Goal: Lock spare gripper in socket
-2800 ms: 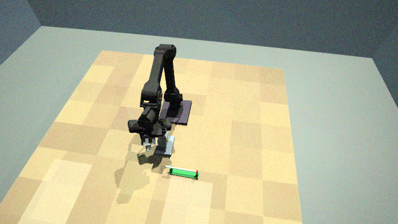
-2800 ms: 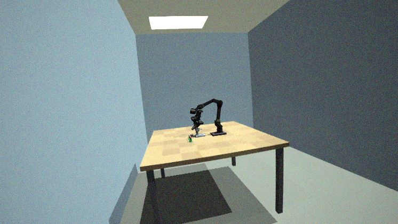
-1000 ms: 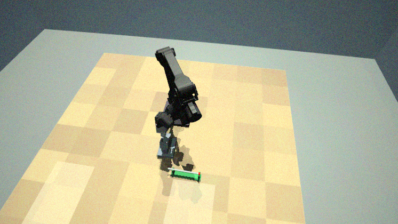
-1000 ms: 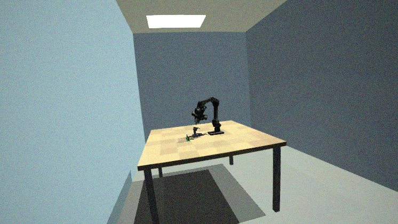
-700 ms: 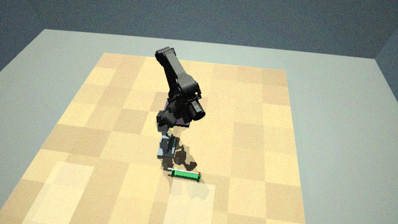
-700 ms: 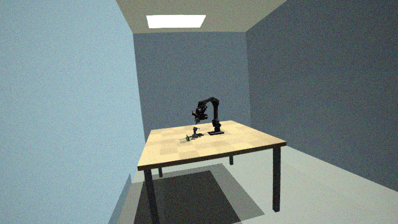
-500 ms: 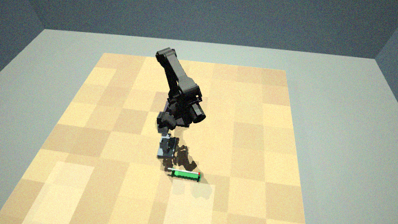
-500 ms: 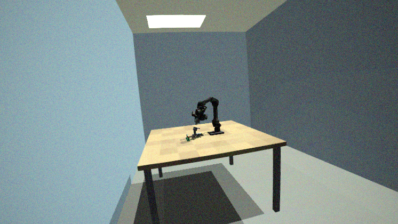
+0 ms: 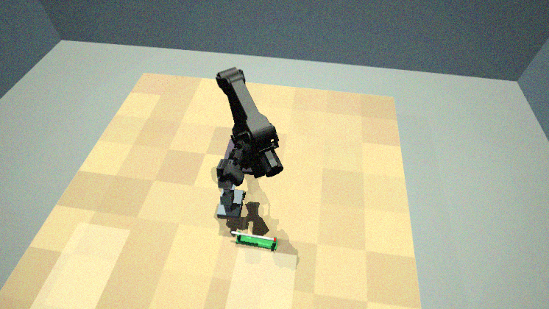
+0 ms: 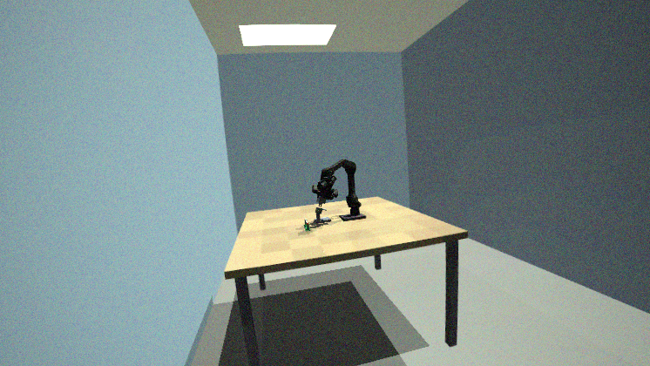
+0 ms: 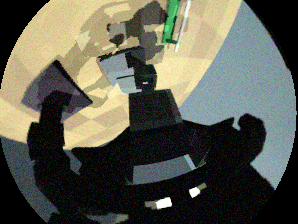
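My gripper tip is 11 cm short of the green holder, 16 cm to the right of it and 14 cm above it. Also, from my gripper tip: grey mount (1 cm ahead, 2 cm to the left, 12 cm below); then spare gripper (1 cm to the left, 1 cm below).
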